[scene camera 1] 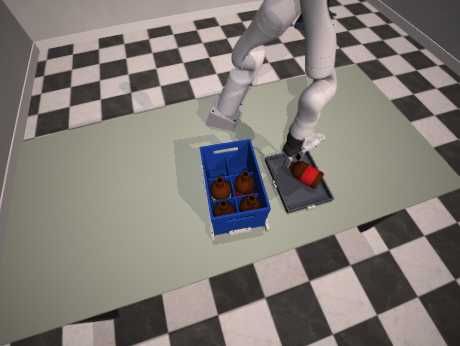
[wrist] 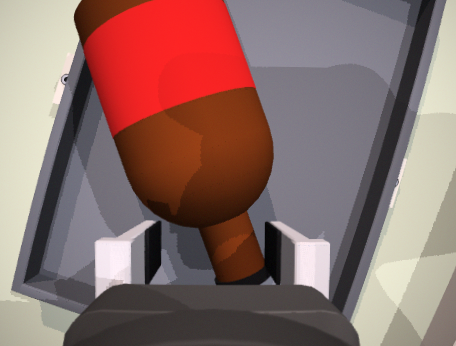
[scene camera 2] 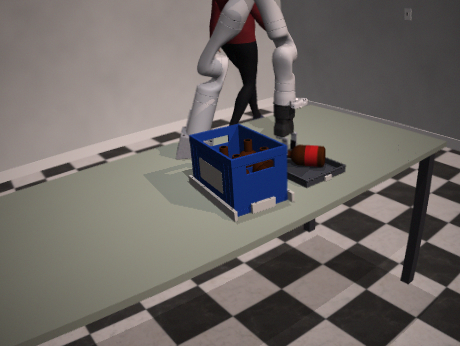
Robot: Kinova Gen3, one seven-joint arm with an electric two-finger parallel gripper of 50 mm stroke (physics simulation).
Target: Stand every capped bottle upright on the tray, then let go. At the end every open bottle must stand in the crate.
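Places are measured from the arm's base along level axes (x ahead, y right, z down), in metres.
Where they show: gripper, fingertip midpoint: (scene camera 1: 292, 162) (wrist: 213, 243) (scene camera 2: 289, 151); arm's base at its link origin: (scene camera 1: 227, 107).
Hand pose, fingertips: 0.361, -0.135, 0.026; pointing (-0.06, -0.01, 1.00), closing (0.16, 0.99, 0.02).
Each offset is from my fingertips to the centre of the thing, as dx, dy, dz.
A brown bottle with a red label @[+0.049, -0.019, +0.007] (scene camera 1: 307, 174) (scene camera 2: 311, 155) (wrist: 185, 100) lies on its side on the dark grey tray @[+0.059, +0.001, +0.036] (scene camera 1: 295, 194) (wrist: 340, 125). A black band, which looks like a cap, shows at its neck end in the wrist view, partly hidden by the gripper body. My gripper (scene camera 1: 288, 162) (scene camera 2: 289, 142) (wrist: 213, 243) is open, with the bottle's neck between its fingers, nearer the right one in the wrist view. Several brown bottles @[+0.020, +0.319, -0.037] (scene camera 1: 220, 189) @[+0.032, +0.230, -0.037] (scene camera 1: 244, 183) @[+0.102, +0.341, -0.037] (scene camera 1: 223, 207) @[+0.121, +0.249, -0.037] (scene camera 1: 250, 202) stand with open mouths in the blue crate @[+0.026, +0.276, -0.039] (scene camera 1: 241, 224) (scene camera 2: 260, 185).
The crate stands beside the tray, its walls higher than the tray's rim. Its two back compartments look empty in scene camera 1. Pale brackets @[+0.168, +0.306, +0.033] (scene camera 1: 240, 231) (scene camera 2: 263, 205) edge the crate's foot. Behind the table stands a person (scene camera 2: 243, 62) in dark trousers. The arm's base (scene camera 1: 223, 119) is behind the crate.
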